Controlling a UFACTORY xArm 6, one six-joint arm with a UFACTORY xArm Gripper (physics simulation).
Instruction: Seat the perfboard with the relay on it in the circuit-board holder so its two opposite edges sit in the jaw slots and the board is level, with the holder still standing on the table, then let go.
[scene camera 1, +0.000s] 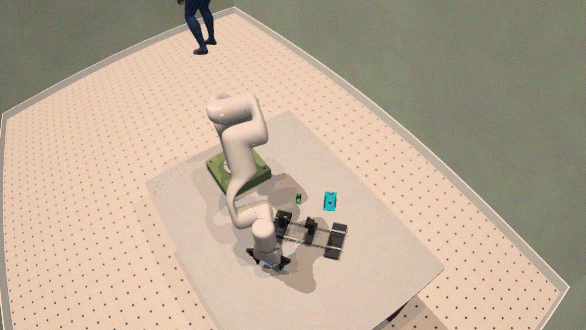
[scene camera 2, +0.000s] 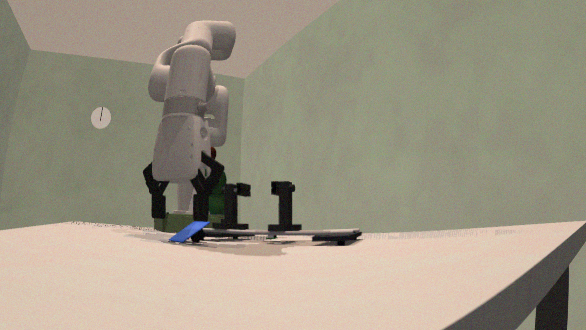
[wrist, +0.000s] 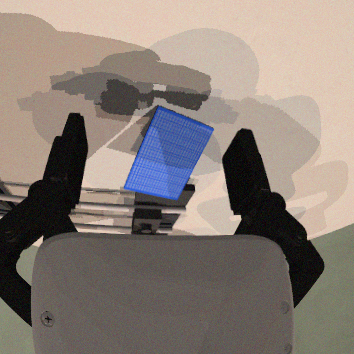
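Pixels of known places: gripper, fingertip midpoint: (scene camera 1: 269, 264) (scene camera 2: 178, 220) (wrist: 159, 135); arm's base, link origin: (scene camera 2: 191, 214).
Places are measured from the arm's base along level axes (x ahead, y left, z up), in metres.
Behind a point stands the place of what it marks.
Observation:
The blue perfboard (scene camera 1: 270, 263) @(y -0.156, x 0.476, z -0.053 m) (scene camera 2: 190, 232) @(y -0.138, x 0.465, z -0.040 m) (wrist: 170, 152) @(y -0.142, x 0.455, z -0.041 m) lies tilted, one edge low by the table and the other raised at the end of the circuit-board holder (scene camera 1: 336, 240) @(y 0.113, x 0.559, z -0.042 m) (scene camera 2: 285, 205) @(y 0.043, x 0.482, z 0.014 m) (wrist: 147, 214) @(y -0.061, x 0.405, z -0.026 m). It is outside the jaws. The relay cannot be made out on the face that shows. The holder stands on the table, with two upright black jaw posts, metal rails and dark feet; no board shows between its jaws. My gripper (scene camera 1: 270, 261) @(y -0.167, x 0.492, z -0.020 m) (scene camera 2: 179, 219) @(y -0.167, x 0.492, z -0.020 m) (wrist: 159, 135) @(y -0.167, x 0.492, z -0.020 m) is open and empty above the board, its fingers apart on either side of it in the wrist view.
A teal block (scene camera 1: 330, 201) @(y 0.226, x 0.386, z -0.056 m) and a small green part (scene camera 1: 298, 198) @(y 0.128, x 0.287, z -0.056 m) lie on the table (scene camera 1: 380, 250) @(y 0.228, x 0.711, z -0.058 m) behind the holder, towards my green base (scene camera 1: 262, 170) @(y 0.071, x 0.102, z 0.002 m). The holder's rails run beside the gripper. A person (scene camera 1: 199, 27) (scene camera 2: 218, 192) stands beyond the table.

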